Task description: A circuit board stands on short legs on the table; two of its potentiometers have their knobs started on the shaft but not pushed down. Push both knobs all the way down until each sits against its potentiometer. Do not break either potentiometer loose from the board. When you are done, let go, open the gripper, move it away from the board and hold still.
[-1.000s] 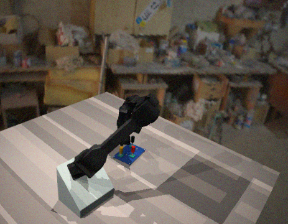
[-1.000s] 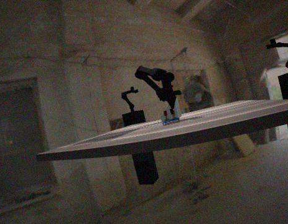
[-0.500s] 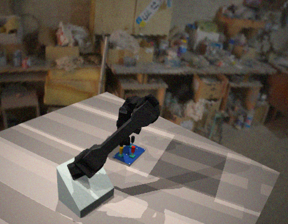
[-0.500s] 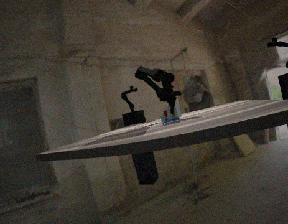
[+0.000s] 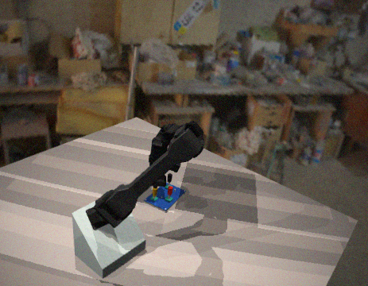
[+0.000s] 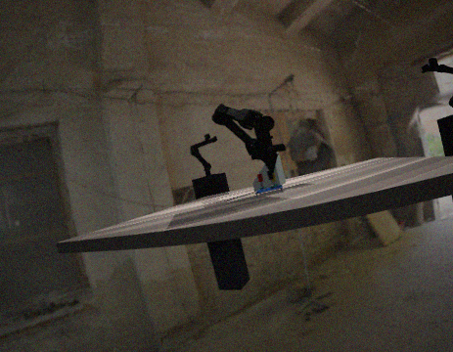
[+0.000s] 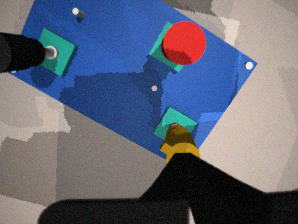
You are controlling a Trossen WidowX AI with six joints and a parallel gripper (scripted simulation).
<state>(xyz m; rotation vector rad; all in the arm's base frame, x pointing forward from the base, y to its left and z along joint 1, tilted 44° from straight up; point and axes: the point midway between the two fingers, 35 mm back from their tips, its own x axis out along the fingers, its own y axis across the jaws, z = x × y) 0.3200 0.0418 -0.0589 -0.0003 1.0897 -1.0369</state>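
Now: the yellow knob 20 mm below my gripper tip. The rest, counted from my gripper tip: black knob 100 mm ahead, 20 mm to the left, 10 mm below.
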